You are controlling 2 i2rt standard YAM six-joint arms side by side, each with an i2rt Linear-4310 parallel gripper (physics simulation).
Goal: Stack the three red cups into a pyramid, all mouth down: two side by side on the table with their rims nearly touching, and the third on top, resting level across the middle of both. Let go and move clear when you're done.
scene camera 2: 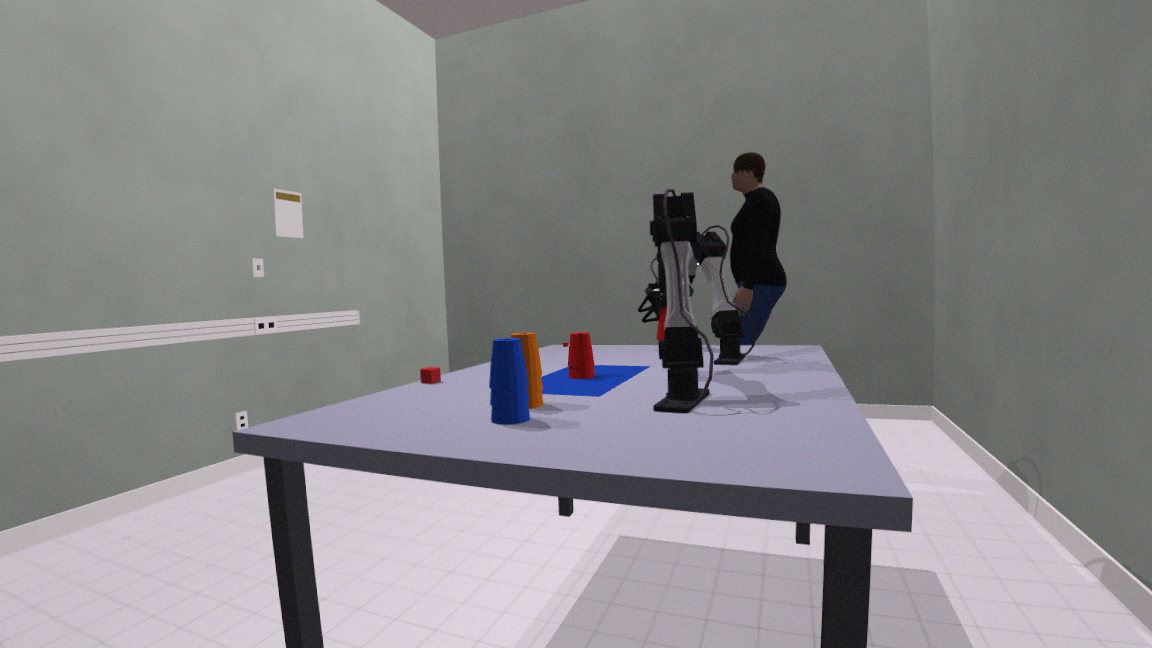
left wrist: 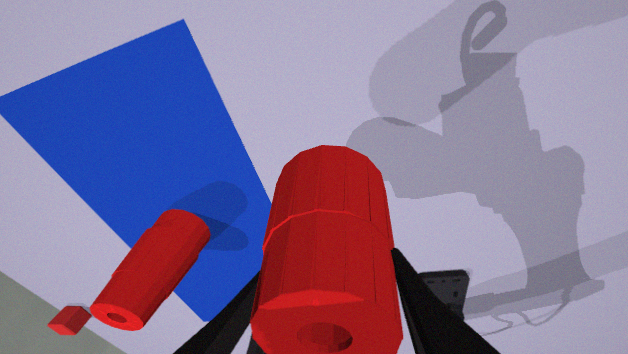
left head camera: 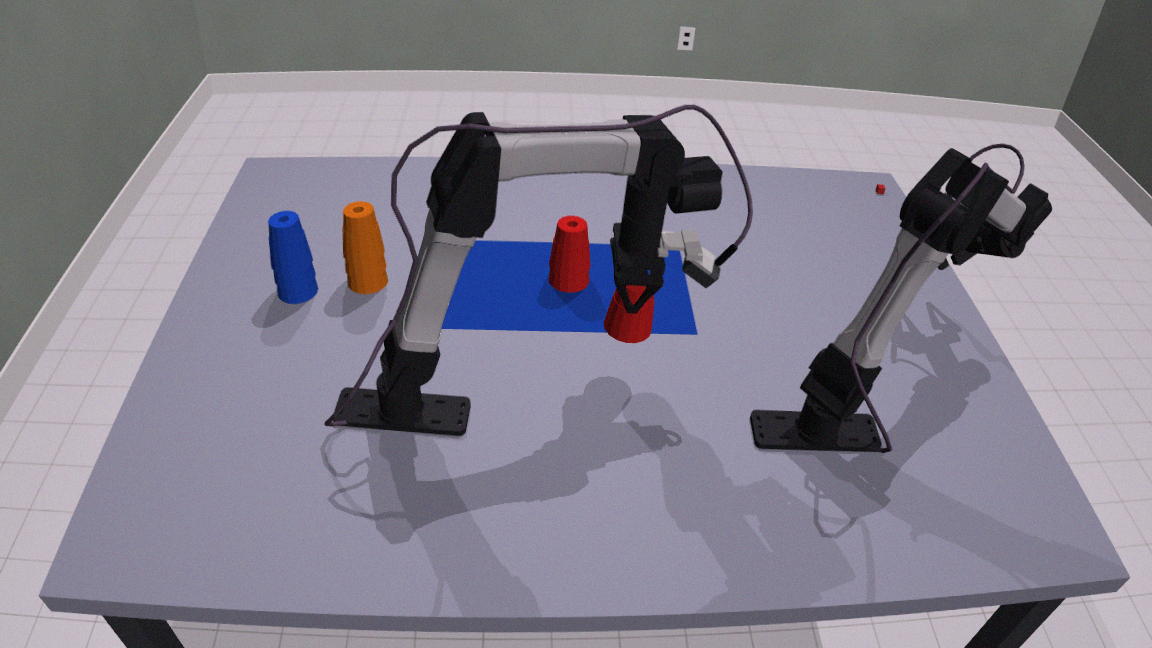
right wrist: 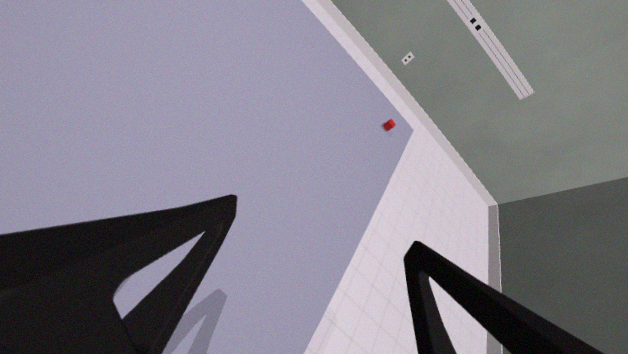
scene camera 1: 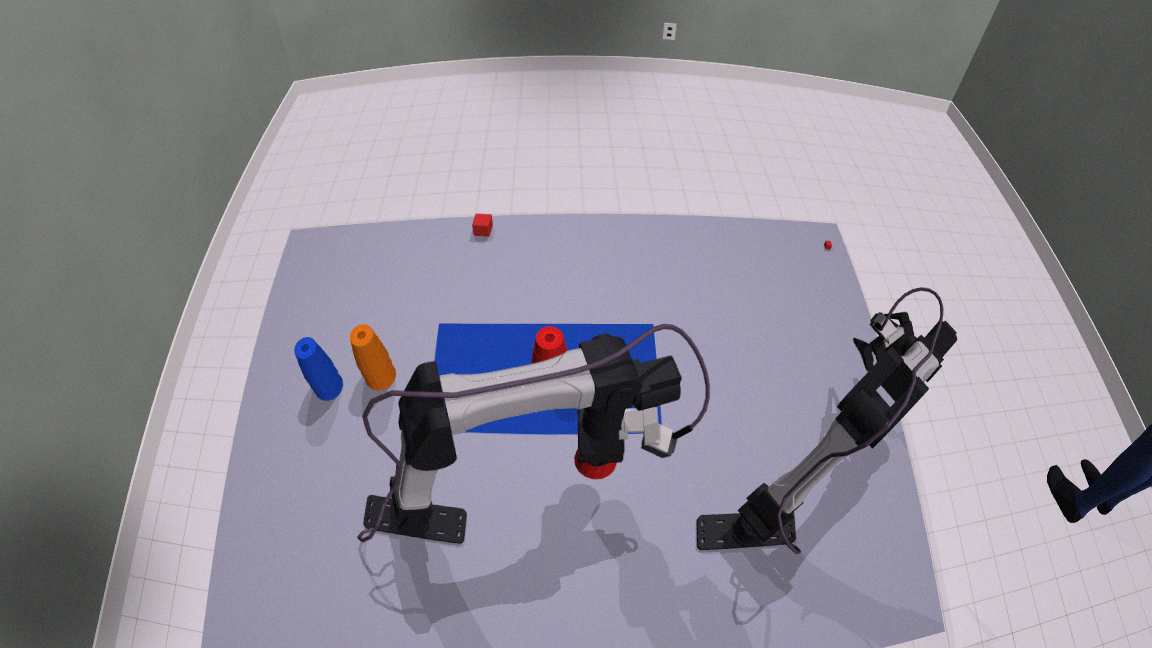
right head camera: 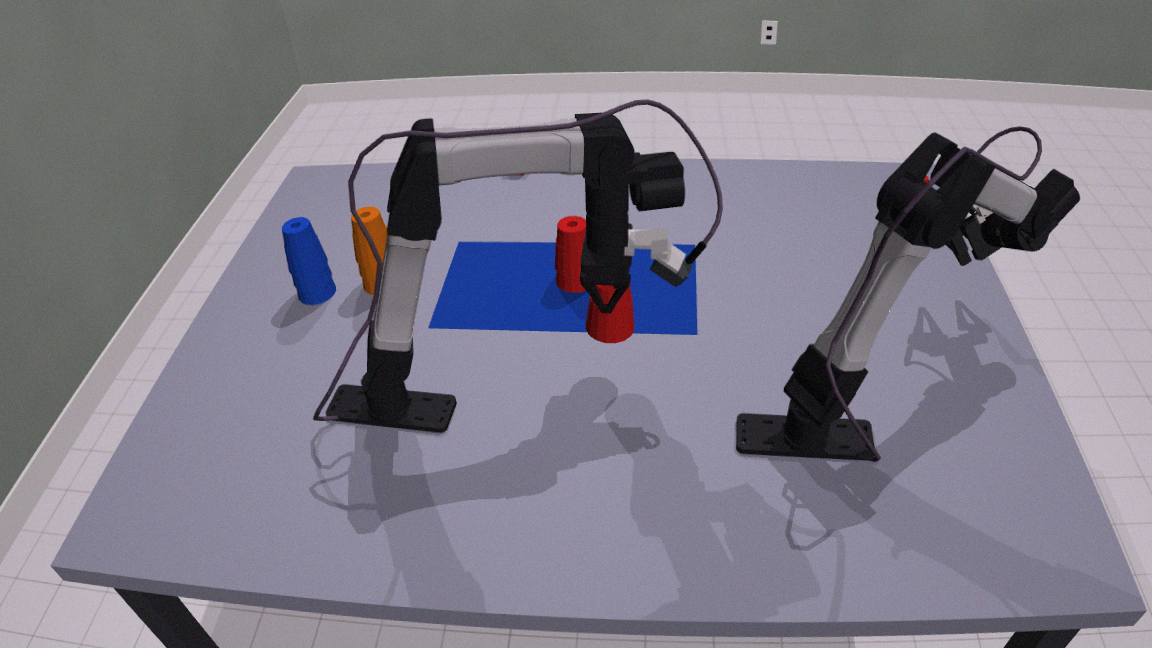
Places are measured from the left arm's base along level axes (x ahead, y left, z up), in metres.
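Pixels of known places: left gripper, fingertip midpoint: (left wrist: 330, 265) (left head camera: 629, 299) (scene camera 1: 596, 448) (right head camera: 607, 299); right gripper, fingertip midpoint: (scene camera 2: 640, 316) (right wrist: 324, 228) (scene camera 1: 869, 328) (right head camera: 965, 225); left arm's base at its link origin: (scene camera 2: 683, 401) (left head camera: 402, 413) (scene camera 1: 414, 520) (right head camera: 391, 409); right arm's base at its link origin: (scene camera 2: 730, 360) (left head camera: 815, 433) (scene camera 1: 746, 530) (right head camera: 804, 438).
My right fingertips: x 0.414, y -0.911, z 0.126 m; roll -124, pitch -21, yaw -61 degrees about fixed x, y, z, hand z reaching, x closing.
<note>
Ahead of a thing's pixels: the offset from my right fingertips to its middle. Level surfaces: height alone.
One red cup shape {0.069 m back, 0.676 m left, 0.051 m down} (left head camera: 569, 261) (right head camera: 569, 261) (scene camera 2: 580, 354) (left wrist: 155, 265) stands mouth down on the blue mat {0.126 m down} (left head camera: 491, 290) (left wrist: 125, 110). My left gripper (left head camera: 634, 307) (right head camera: 606, 307) is shut on another red cup {0.296 m back, 0.578 m left, 0.013 m up} (left head camera: 628, 326) (right head camera: 609, 324) (scene camera 1: 596, 468) (left wrist: 327, 195), mouth down. Scene camera 2 shows this cup (scene camera 2: 662, 324) above the table, partly hidden by the arm. Both red shapes have a step in their sides in the left wrist view; I cannot tell how many cups are nested in each. My right gripper (right wrist: 324, 228) is open and empty, away from the cups.
A blue cup stack {0.143 m back, 1.157 m left, 0.019 m down} (left head camera: 293, 257) (scene camera 2: 509, 380) and an orange cup stack {0.103 m back, 1.037 m left, 0.019 m down} (left head camera: 364, 248) (scene camera 1: 372, 358) stand at the left. A red cube {0.305 m ahead, 0.871 m left, 0.106 m down} (scene camera 1: 481, 224) (left wrist: 70, 320) lies near the far edge. A smaller red cube {0.344 m ahead, 0.012 m right, 0.118 m down} (scene camera 1: 828, 245) (right wrist: 389, 125) lies near the far right corner.
</note>
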